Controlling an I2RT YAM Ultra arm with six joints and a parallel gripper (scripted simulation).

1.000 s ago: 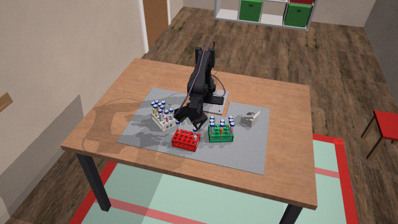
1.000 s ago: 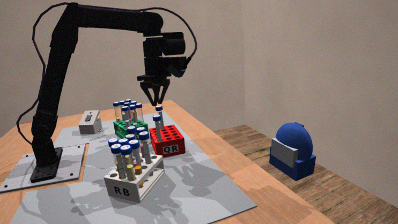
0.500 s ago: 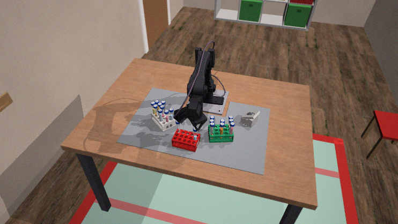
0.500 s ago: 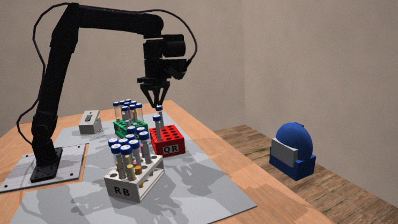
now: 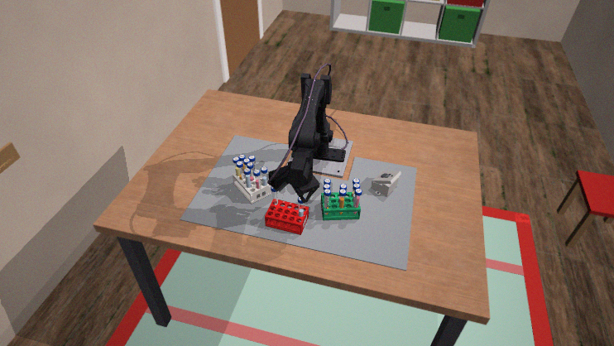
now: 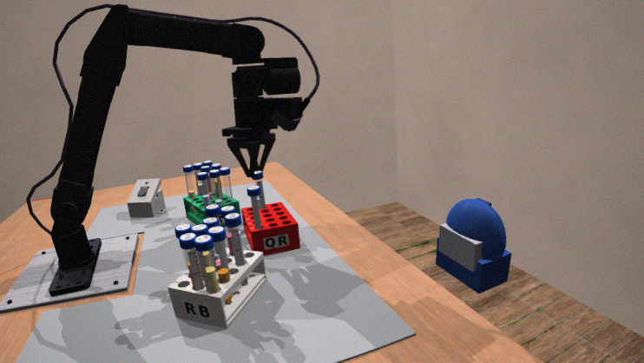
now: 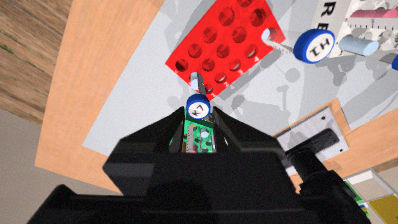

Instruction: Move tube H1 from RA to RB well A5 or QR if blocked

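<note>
Right now the clear tube is 60 mm below my hand, 10 mm to the right of it and 10 mm ahead of it. Round my hand: red rack QR (100 mm below, 50 mm to the right); then grey done button box (260 mm to the left, 240 mm behind, 80 mm below); then white rack RB (220 mm to the right, 130 mm behind, 100 mm below).
</note>
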